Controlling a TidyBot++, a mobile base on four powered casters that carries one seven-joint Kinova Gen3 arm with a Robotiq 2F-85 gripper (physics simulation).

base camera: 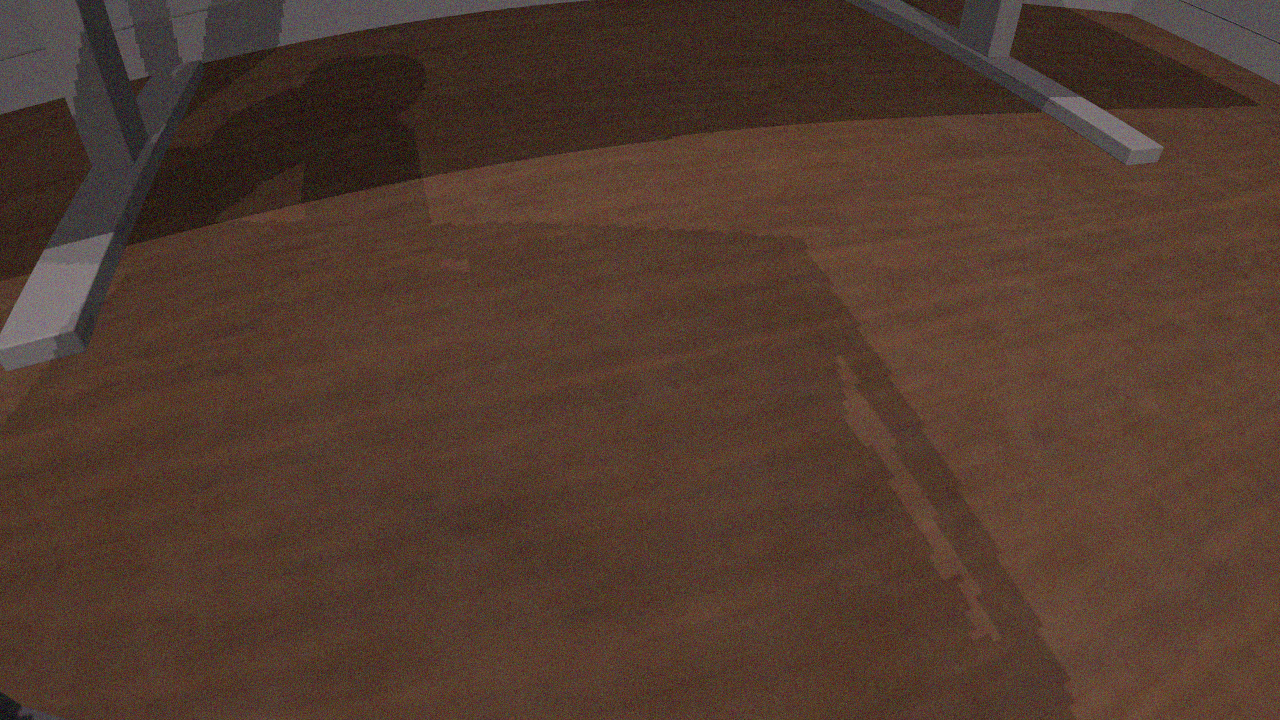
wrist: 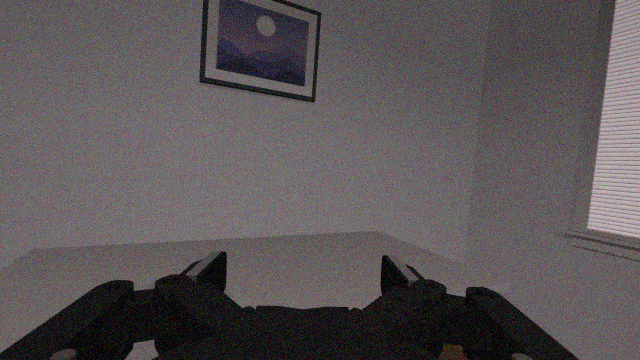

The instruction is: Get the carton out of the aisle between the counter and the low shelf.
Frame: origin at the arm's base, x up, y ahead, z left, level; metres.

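Where they show: gripper, between the fingertips: (wrist: 304, 270).
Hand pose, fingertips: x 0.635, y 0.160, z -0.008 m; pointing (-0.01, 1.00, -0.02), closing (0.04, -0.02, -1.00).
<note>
After its pixels a point has its place.
My gripper (wrist: 304, 270) {z -0.009, x 0.635, y 0.160 m} is open, with a wide gap between its two black fingertips and no object between them. It points at a plain wall, above the near part of a pale flat surface. The carton does not show in the base camera view or the wrist view. The counter and the low shelf cannot be made out in either view.
In the base camera view, a grey metal foot (base camera: 55, 277) stands at the left and another foot (base camera: 1092, 120) at the upper right, on a wooden floor (base camera: 572, 402) {z 0.060, x -0.396, y 0.431 m} with shadows. In the wrist view, a pale tabletop (wrist: 305, 245) {z -0.041, x 0.324, y 1.264 m} lies below a framed picture (wrist: 262, 50) {z 0.220, x 1.203, y 1.369 m}; a window (wrist: 620, 125) {z -1.537, x 0.989, y 1.307 m} is at the right.
</note>
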